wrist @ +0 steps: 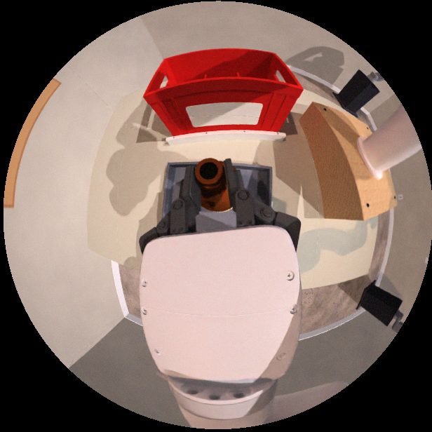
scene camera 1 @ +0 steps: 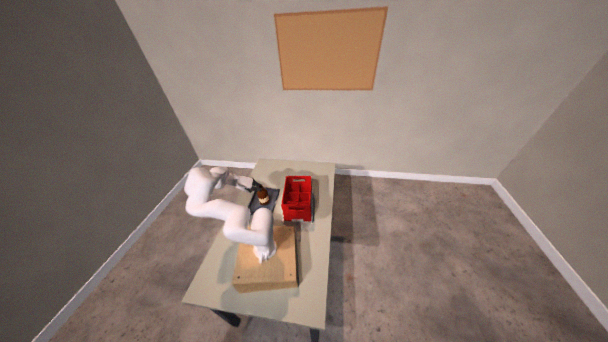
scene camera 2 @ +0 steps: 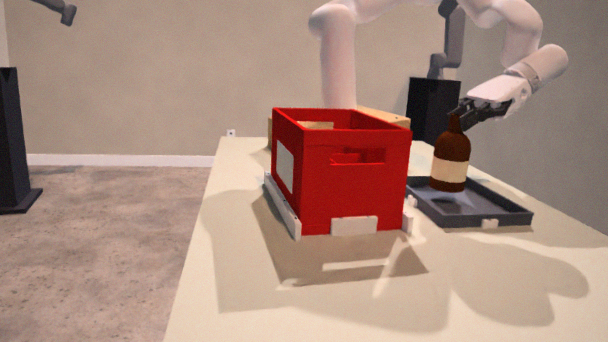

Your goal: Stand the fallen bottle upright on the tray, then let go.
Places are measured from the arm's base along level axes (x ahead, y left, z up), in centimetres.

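Where they show: gripper, fingertip midpoint: (scene camera 1: 261, 188) (scene camera 2: 454, 123); arm's base, origin of the base link: (scene camera 1: 265, 248).
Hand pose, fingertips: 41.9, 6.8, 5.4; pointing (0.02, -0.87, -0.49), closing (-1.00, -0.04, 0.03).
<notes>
Things, the pixels of their top centre, and the offset from my fingertips, as dx, dy, dz. "pt": a spot on its surface instead.
- brown bottle, middle of its top: (scene camera 2: 457, 114) (scene camera 1: 260, 186) -0.2, +0.5, +1.8
- dark grey tray, surface spot: (scene camera 2: 460, 220) (scene camera 1: 274, 189) pt +12.7, -6.0, -15.7
- red crate, middle of its top: (scene camera 2: 333, 117) (scene camera 1: 297, 189) -3.6, -25.3, +0.4
The brown bottle (scene camera 1: 263, 197) (scene camera 2: 451, 150) (wrist: 215, 197) with a cream label is close to upright, neck up, over the dark grey tray (scene camera 1: 276, 190) (scene camera 2: 460, 220) (wrist: 270, 187). In scene camera 2 its base is a little above the tray floor, with a shadow below and apart from it. My gripper (scene camera 1: 259, 187) (scene camera 2: 457, 118) (wrist: 210, 171) is shut on the bottle's neck, reaching in from the side at a slant. In the wrist view the bottle's open mouth shows between the two black fingers; its base is hidden there.
A red crate (scene camera 1: 296, 214) (scene camera 2: 350, 190) (wrist: 225, 92) with compartments stands beside the tray, with white guide strips (scene camera 2: 282, 205) (wrist: 225, 139) along its foot. The arm's wooden base block (scene camera 1: 265, 275) (wrist: 335, 170) is on the same table. Small white clips sit at the tray's edge.
</notes>
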